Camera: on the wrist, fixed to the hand. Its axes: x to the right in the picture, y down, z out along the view.
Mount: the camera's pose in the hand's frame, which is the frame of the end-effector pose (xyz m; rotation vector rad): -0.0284 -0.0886 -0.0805 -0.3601 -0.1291 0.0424
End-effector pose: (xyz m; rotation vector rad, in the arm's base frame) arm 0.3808 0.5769 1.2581 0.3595 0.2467 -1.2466
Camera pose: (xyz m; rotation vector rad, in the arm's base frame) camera 0.2888 0.6094 1.1832 -0.0259 0.3441 -1.1519
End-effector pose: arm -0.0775 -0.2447 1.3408 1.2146 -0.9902 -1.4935
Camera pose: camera -0.0116 -0.1986 1.2477 0.8447 -0.7810 -1.6481
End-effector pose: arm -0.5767 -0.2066 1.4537 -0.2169 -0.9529 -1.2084
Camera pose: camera -0.6133 -0.2701 1.3549 -0.6042 -0.8309 -1.3335
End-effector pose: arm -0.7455 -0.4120 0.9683 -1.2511 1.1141 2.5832
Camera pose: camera -0.6428 -0.3908 0.9039 1.0528 -0.6494 -2.8085
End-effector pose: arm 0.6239 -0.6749 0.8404 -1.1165 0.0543 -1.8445
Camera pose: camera 0.5094 -0.6372 0.8157 -1.4680 0.3439 -1.7622
